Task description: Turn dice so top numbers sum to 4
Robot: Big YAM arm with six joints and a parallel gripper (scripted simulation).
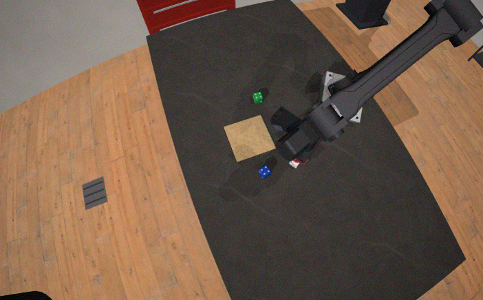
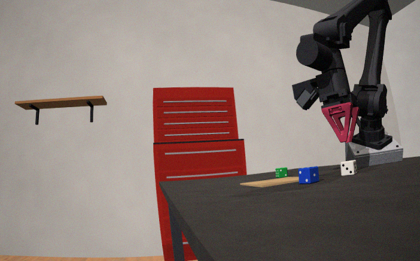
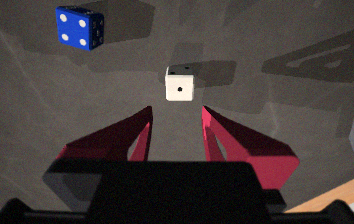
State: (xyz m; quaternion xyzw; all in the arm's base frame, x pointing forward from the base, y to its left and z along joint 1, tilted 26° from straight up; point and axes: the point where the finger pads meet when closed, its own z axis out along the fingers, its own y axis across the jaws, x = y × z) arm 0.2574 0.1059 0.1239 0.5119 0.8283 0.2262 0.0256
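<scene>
Now: hand 60 mm above the white die. The rest, counted from my hand: blue die (110 mm ahead, 60 mm below, 10 mm to the right); green die (280 mm to the right, 60 mm below, 20 mm ahead); tan mat (140 mm to the right, 110 mm ahead, 80 mm below).
</scene>
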